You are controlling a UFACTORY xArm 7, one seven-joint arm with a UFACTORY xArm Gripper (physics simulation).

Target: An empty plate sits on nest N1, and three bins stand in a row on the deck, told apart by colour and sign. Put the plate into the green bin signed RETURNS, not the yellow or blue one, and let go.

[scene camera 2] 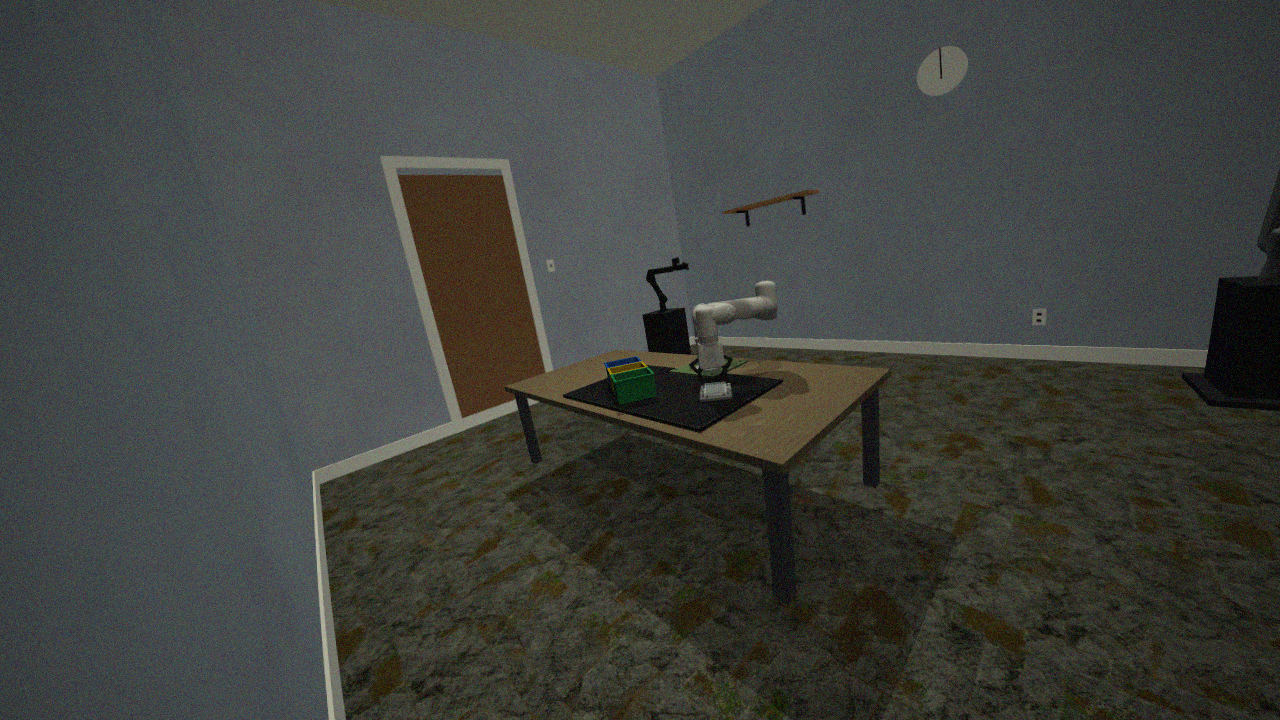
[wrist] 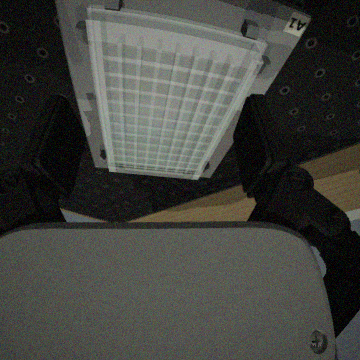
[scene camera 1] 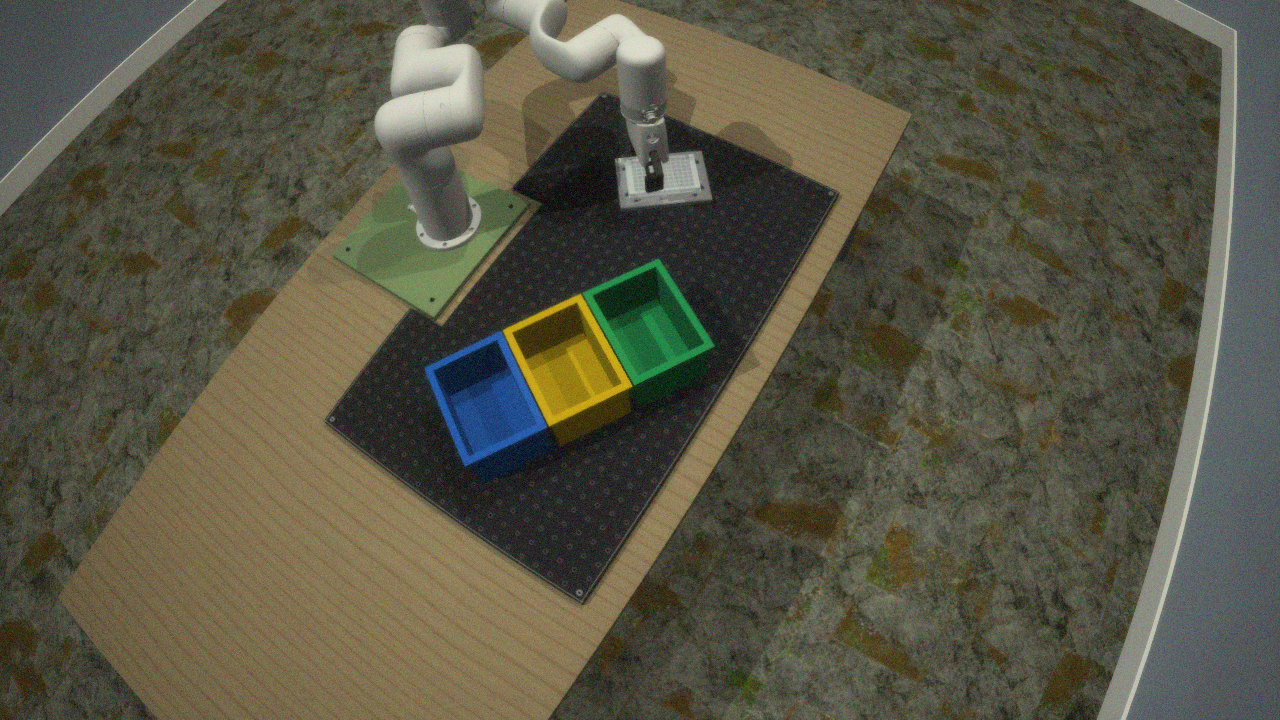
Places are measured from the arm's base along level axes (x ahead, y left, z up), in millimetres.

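Pixels of known places: gripper, between the fingertips: (scene camera 2: 713, 381) (wrist: 157, 113) (scene camera 1: 647, 171); arm's base, origin of its link: (scene camera 1: 449, 223).
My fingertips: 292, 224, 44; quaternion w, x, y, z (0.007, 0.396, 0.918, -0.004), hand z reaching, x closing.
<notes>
Ahead of a thing's pixels: the offset from my fingertips to its middle, as dx, dy, dz. "*": to the spot under its first point. Level surfaces: height alone.
The clear, gridded plate {+20, +20, -23} (scene camera 1: 687, 172) (scene camera 2: 716, 389) (wrist: 155, 120) sits on the pale grey nest {+20, +20, -31} (scene camera 1: 702, 194) (wrist: 75, 60). My gripper (scene camera 1: 654, 182) (scene camera 2: 713, 378) (wrist: 157, 113) is open and empty. Its black fingers stand apart, one on each side of the plate in the wrist view, a little above it. The green bin (scene camera 1: 657, 333) (scene camera 2: 633, 386) is the bin of the row nearest the nest and holds nothing. The yellow bin (scene camera 1: 572, 368) stands in the middle and the blue bin {* -10, -501, -36} (scene camera 1: 492, 413) at the far end. The bin signs cannot be read.
The bins and nest stand on a black dotted deck {dz -41} (scene camera 1: 742, 241) (scene camera 2: 666, 409) on a wooden table {dz -54} (scene camera 1: 241, 501) (scene camera 2: 827, 394). The arm's base stands on a green base plate (scene camera 1: 384, 255) beside the deck. The bins' raised walls touch one another.
</notes>
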